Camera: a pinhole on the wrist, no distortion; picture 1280 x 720 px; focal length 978.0 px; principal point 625.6 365.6 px. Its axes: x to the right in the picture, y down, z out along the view. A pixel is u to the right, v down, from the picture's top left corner.
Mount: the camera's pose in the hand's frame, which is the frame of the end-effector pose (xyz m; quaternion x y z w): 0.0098 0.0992 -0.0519 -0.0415 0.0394 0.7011 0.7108
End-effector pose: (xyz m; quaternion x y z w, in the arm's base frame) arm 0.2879 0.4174 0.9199 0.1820 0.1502 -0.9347 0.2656
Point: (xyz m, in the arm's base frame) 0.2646 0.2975 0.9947
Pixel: 347.4 180.7
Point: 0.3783 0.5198 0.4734
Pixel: behind the camera
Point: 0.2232 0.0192 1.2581
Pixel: 750.5 226.2
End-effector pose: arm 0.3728 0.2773 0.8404 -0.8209 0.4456 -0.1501 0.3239
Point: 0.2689 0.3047 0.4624
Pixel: 1167.3 605.4
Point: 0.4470 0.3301 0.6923
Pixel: 197.6 384.7
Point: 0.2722 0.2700 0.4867
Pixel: 1223.7 528.5
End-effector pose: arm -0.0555 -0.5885 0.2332 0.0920 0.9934 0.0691 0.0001
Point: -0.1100 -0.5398 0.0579
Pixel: 132.4 132.3
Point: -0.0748 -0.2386 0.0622
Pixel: 1240.2 133.9
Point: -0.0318 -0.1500 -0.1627
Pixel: 1027.2 291.8
